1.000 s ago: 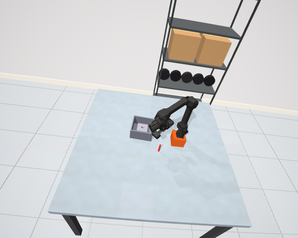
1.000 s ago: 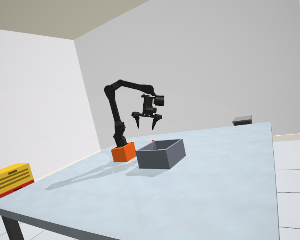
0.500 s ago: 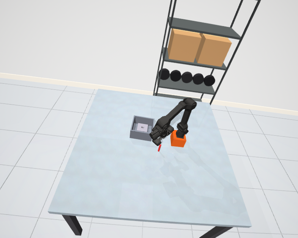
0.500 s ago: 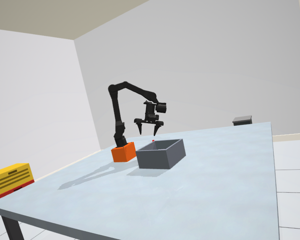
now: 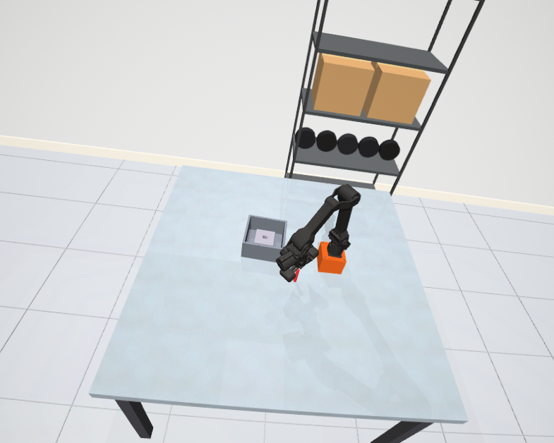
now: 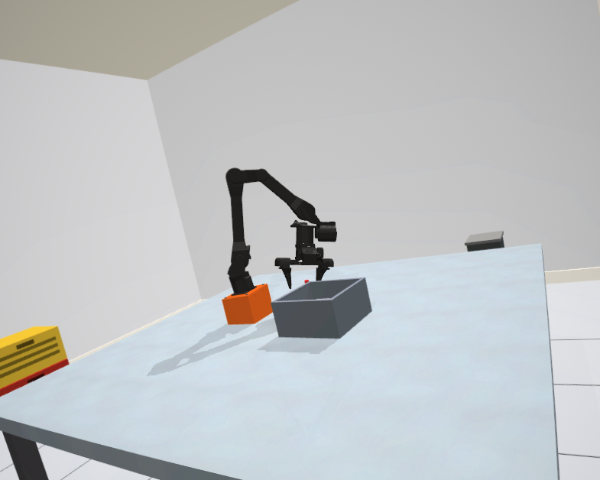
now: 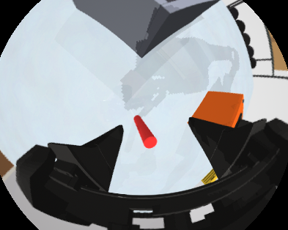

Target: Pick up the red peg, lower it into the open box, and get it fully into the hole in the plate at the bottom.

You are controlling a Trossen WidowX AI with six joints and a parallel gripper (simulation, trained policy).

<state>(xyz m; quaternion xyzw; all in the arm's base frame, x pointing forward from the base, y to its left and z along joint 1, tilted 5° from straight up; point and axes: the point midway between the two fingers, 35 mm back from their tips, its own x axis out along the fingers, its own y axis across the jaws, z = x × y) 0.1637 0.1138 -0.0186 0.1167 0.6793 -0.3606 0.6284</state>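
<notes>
Now: the red peg 10 mm ahead of my gripper tip, 20 mm to the left of it and 20 mm below it. Round my gripper tip: light grey plate 160 mm ahead, 170 mm to the right, 10 mm below; grey box 160 mm ahead, 170 mm to the right, 30 mm below.
</notes>
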